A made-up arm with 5 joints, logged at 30 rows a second.
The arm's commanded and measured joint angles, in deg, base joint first. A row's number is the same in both.
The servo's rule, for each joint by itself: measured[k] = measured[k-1] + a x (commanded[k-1-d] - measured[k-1]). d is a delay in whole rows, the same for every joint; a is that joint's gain. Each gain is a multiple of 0.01, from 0.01 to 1. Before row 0 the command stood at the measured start. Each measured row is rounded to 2 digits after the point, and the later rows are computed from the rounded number. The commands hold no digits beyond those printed.
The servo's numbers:
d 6
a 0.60 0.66 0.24 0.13 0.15
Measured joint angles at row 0: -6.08, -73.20, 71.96, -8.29, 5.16
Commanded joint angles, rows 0 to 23: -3.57, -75.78, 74.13, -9.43, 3.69; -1.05, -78.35, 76.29, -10.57, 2.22; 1.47, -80.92, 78.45, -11.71, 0.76; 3.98, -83.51, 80.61, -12.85, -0.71; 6.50, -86.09, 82.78, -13.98, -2.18; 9.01, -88.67, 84.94, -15.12, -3.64; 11.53, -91.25, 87.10, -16.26, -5.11; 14.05, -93.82, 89.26, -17.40, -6.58; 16.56, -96.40, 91.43, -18.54, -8.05; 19.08, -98.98, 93.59, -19.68, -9.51; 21.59, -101.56, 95.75, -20.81, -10.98; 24.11, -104.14, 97.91, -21.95, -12.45; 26.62, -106.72, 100.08, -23.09, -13.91; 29.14, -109.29, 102.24, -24.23, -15.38; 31.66, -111.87, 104.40, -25.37, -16.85; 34.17, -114.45, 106.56, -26.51, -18.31; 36.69, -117.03, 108.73, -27.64, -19.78; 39.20, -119.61, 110.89, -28.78, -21.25; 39.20, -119.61, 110.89, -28.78, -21.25; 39.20, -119.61, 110.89, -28.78, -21.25; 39.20, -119.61, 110.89, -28.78, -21.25; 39.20, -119.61, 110.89, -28.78, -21.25; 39.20, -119.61, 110.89, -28.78, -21.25; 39.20, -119.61, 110.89, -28.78, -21.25
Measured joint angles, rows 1 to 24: -6.08, -73.20, 71.96, -8.29, 5.16; -6.08, -73.20, 71.96, -8.29, 5.16; -6.08, -73.20, 71.96, -8.29, 5.16; -6.08, -73.20, 71.96, -8.29, 5.16; -6.08, -73.20, 71.96, -8.29, 5.16; -6.08, -73.20, 71.96, -8.29, 5.16; -4.57, -74.90, 72.48, -8.44, 4.94; -2.46, -77.18, 73.39, -8.72, 4.53; -0.10, -79.65, 74.60, -9.11, 3.96; 2.35, -82.20, 76.04, -9.60, 3.26; 4.84, -84.77, 77.66, -10.17, 2.44; 7.34, -87.34, 79.41, -10.81, 1.53; 9.85, -89.92, 81.26, -11.52, 0.53; 12.37, -92.49, 83.18, -12.28, -0.54; 14.88, -95.07, 85.16, -13.09, -1.67; 17.40, -97.65, 87.18, -13.95, -2.85; 19.91, -100.23, 89.24, -14.84, -4.07; 22.43, -102.81, 91.32, -15.76, -5.33; 24.94, -105.39, 93.42, -16.71, -6.62; 27.46, -107.96, 95.54, -17.69, -7.93; 29.98, -110.54, 97.67, -18.69, -9.27; 32.49, -113.12, 99.80, -19.71, -10.63; 35.01, -115.70, 101.94, -20.74, -12.00; 37.52, -118.28, 104.09, -21.79, -13.39
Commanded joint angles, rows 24 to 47: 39.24, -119.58, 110.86, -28.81, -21.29; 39.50, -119.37, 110.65, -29.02, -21.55; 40.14, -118.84, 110.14, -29.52, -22.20; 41.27, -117.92, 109.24, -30.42, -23.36; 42.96, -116.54, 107.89, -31.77, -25.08; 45.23, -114.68, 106.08, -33.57, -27.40; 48.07, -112.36, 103.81, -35.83, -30.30; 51.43, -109.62, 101.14, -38.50, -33.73; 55.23, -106.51, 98.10, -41.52, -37.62; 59.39, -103.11, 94.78, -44.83, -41.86; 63.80, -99.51, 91.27, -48.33, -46.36; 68.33, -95.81, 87.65, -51.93, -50.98; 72.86, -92.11, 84.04, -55.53, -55.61; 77.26, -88.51, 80.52, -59.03, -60.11; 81.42, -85.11, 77.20, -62.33, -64.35; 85.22, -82.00, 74.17, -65.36, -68.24; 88.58, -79.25, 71.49, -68.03, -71.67; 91.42, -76.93, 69.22, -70.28, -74.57; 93.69, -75.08, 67.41, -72.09, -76.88; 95.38, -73.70, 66.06, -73.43, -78.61; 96.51, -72.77, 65.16, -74.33, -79.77; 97.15, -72.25, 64.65, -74.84, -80.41; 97.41, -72.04, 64.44, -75.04, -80.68; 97.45, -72.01, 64.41, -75.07, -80.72
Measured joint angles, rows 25 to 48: 38.53, -119.16, 105.72, -22.70, -14.57; 38.93, -119.46, 106.96, -23.49, -15.57; 39.09, -119.56, 107.90, -24.18, -16.42; 39.16, -119.59, 108.62, -24.78, -17.14; 39.18, -119.60, 109.16, -25.30, -17.76; 39.19, -119.61, 109.58, -25.75, -18.28; 39.22, -119.59, 109.89, -26.15, -18.73; 39.39, -119.44, 110.07, -26.52, -19.15; 39.84, -119.04, 110.09, -26.91, -19.61; 40.70, -118.30, 109.89, -27.37, -20.17; 42.06, -117.14, 109.41, -27.94, -20.91; 43.96, -115.52, 108.61, -28.67, -21.88; 46.43, -113.43, 107.46, -29.60, -23.14; 49.43, -110.92, 105.94, -30.76, -24.73; 52.91, -108.01, 104.06, -32.16, -26.66; 56.80, -104.78, 101.83, -33.81, -28.94; 61.00, -101.30, 99.30, -35.70, -31.55; 65.40, -97.68, 96.50, -37.81, -34.46; 69.88, -94.00, 93.51, -40.11, -37.63; 74.31, -90.38, 90.39, -42.57, -41.00; 78.58, -86.90, 87.22, -45.14, -44.50; 82.56, -83.67, 84.09, -47.77, -48.06; 86.17, -80.75, 81.07, -50.40, -51.60; 89.32, -78.23, 78.23, -52.98, -55.05
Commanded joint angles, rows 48 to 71: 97.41, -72.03, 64.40, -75.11, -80.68; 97.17, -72.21, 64.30, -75.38, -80.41; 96.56, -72.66, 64.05, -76.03, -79.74; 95.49, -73.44, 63.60, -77.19, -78.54; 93.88, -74.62, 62.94, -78.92, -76.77; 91.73, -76.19, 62.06, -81.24, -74.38; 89.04, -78.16, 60.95, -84.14, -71.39; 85.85, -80.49, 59.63, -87.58, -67.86; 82.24, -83.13, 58.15, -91.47, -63.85; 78.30, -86.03, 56.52, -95.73, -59.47; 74.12, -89.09, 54.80, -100.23, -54.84; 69.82, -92.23, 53.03, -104.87, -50.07; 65.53, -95.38, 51.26, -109.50, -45.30; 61.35, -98.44, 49.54, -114.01, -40.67; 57.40, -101.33, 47.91, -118.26, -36.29; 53.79, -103.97, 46.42, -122.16, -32.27; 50.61, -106.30, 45.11, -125.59, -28.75; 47.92, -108.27, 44.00, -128.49, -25.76; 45.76, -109.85, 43.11, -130.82, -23.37; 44.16, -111.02, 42.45, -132.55, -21.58; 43.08, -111.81, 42.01, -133.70, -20.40; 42.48, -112.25, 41.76, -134.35, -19.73; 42.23, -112.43, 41.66, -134.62, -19.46; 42.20, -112.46, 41.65, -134.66, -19.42
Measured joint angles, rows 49 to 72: 91.94, -76.15, 75.63, -55.46, -58.32; 94.00, -74.53, 73.33, -57.80, -61.36; 95.51, -73.37, 71.37, -59.95, -64.12; 96.49, -72.63, 69.76, -61.89, -66.56; 97.04, -72.24, 68.48, -63.60, -68.68; 97.29, -72.09, 67.50, -65.09, -70.49; 97.36, -72.05, 66.76, -66.39, -72.02; 97.25, -72.16, 66.17, -67.56, -73.28; 96.84, -72.49, 65.66, -68.66, -74.25; 96.03, -73.12, 65.17, -69.77, -74.89; 94.74, -74.11, 64.63, -70.96, -75.17; 92.93, -75.48, 64.01, -72.30, -75.05; 90.60, -77.25, 63.28, -73.84, -74.50; 87.75, -79.39, 62.40, -75.63, -73.50; 84.44, -81.86, 61.38, -77.69, -72.05; 80.76, -84.61, 60.21, -80.04, -70.16; 76.78, -87.57, 58.91, -82.66, -67.86; 72.60, -90.65, 57.50, -85.55, -65.19; 68.36, -93.77, 56.00, -88.66, -62.21; 64.15, -96.85, 54.45, -91.96, -58.98; 60.10, -99.81, 52.88, -95.38, -55.58; 56.31, -102.56, 51.33, -98.86, -52.08; 52.89, -105.03, 49.84, -102.33, -48.58; 49.91, -107.17, 48.44, -105.73, -45.16
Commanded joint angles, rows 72 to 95: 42.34, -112.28, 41.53, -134.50, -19.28; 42.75, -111.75, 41.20, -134.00, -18.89; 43.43, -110.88, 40.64, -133.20, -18.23; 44.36, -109.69, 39.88, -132.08, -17.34; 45.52, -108.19, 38.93, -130.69, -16.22; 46.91, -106.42, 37.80, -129.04, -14.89; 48.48, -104.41, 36.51, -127.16, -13.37; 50.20, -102.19, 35.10, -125.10, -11.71; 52.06, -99.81, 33.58, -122.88, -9.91; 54.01, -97.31, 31.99, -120.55, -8.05; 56.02, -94.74, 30.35, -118.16, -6.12; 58.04, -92.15, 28.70, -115.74, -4.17; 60.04, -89.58, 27.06, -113.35, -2.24; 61.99, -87.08, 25.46, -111.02, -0.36; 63.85, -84.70, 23.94, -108.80, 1.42; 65.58, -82.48, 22.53, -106.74, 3.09; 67.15, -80.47, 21.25, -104.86, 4.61; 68.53, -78.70, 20.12, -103.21, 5.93; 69.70, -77.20, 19.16, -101.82, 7.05; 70.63, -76.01, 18.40, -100.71, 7.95; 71.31, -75.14, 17.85, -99.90, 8.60; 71.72, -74.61, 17.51, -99.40, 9.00; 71.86, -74.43, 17.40, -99.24, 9.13; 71.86, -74.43, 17.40, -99.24, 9.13
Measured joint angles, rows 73 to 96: 47.42, -108.94, 47.16, -108.99, -41.89; 45.46, -110.31, 46.03, -112.05, -38.84; 44.03, -111.30, 45.07, -114.86, -36.07; 43.10, -111.93, 44.28, -117.39, -33.62; 42.58, -112.26, 43.65, -119.63, -31.50; 42.35, -112.39, 43.17, -121.58, -29.69; 42.34, -112.32, 42.78, -123.26, -28.13; 42.59, -111.94, 42.40, -124.66, -26.74; 43.09, -111.24, 41.98, -125.77, -25.46; 43.85, -110.22, 41.48, -126.59, -24.24; 44.85, -108.88, 40.87, -127.12, -23.04; 46.09, -107.26, 40.13, -127.37, -21.82; 47.52, -105.38, 39.26, -127.34, -20.55; 49.13, -103.27, 38.26, -127.05, -19.22; 50.89, -100.99, 37.14, -126.51, -17.82; 52.76, -98.56, 35.90, -125.74, -16.35; 54.72, -96.04, 34.57, -124.75, -14.82; 56.71, -93.47, 33.16, -123.58, -13.22; 58.71, -90.90, 31.70, -122.25, -11.57; 60.68, -88.38, 30.20, -120.79, -9.89; 62.58, -85.95, 28.70, -119.23, -8.19; 64.38, -83.66, 27.22, -117.61, -6.50; 66.04, -81.55, 25.79, -115.95, -4.83; 67.53, -79.67, 24.43, -114.29, -3.22
